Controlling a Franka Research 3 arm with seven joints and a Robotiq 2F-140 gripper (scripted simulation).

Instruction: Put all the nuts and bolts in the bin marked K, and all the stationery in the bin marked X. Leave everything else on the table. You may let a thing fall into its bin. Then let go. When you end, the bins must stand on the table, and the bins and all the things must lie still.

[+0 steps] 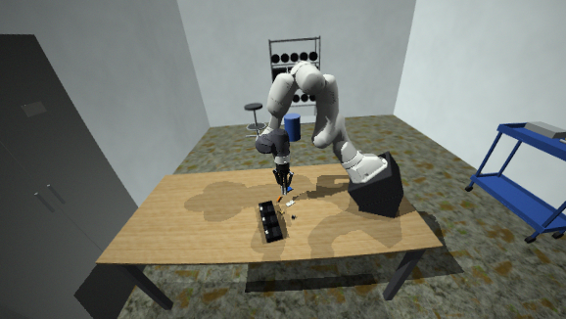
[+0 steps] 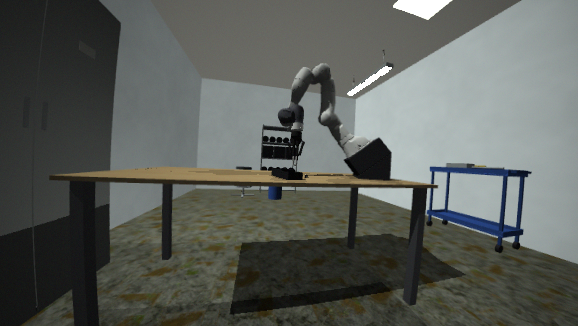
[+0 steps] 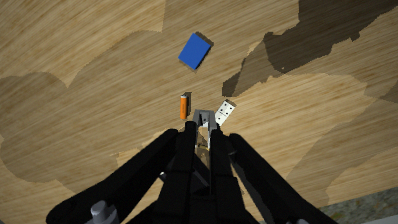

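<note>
Now: hand 160 mm to the right of the black bin row, 90 mm short of it and 80 mm above it. Round my hand: grey piece (30 mm below); orange cylinder (90 mm below, 40 mm ahead, 20 mm to the right); white domino (100 mm below, 30 mm behind, 20 mm to the left).
</note>
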